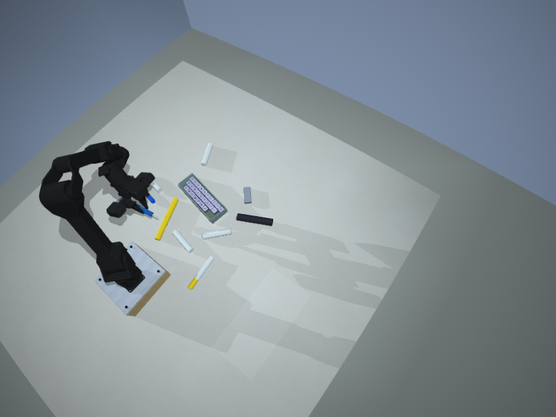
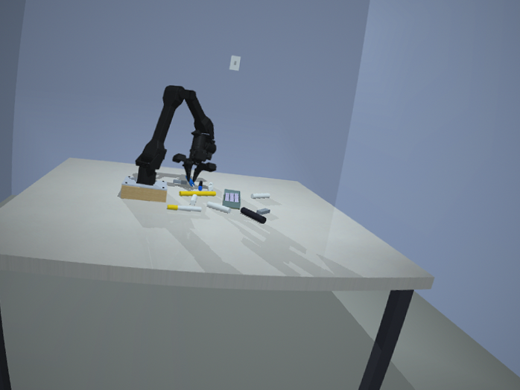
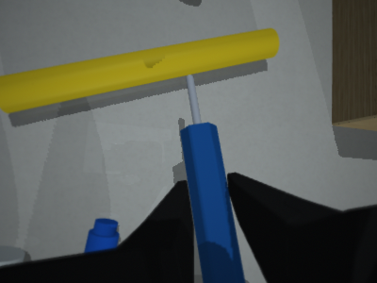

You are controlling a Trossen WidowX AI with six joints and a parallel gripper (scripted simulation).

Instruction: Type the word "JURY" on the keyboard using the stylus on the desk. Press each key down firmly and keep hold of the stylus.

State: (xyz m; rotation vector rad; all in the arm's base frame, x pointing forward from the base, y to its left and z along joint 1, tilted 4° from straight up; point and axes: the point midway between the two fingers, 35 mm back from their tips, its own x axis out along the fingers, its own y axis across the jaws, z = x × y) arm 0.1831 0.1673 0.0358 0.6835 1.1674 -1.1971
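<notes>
Right now my gripper tip is 10 mm to the left of the blue stylus. Round my gripper tip: black-and-blue pen (50 mm ahead, 70 mm to the left, 30 mm below); then yellow-and-white marker (40 mm behind, 300 mm to the right, 30 mm below); then yellow stick (30 mm ahead, 60 mm to the right, 30 mm below).
</notes>
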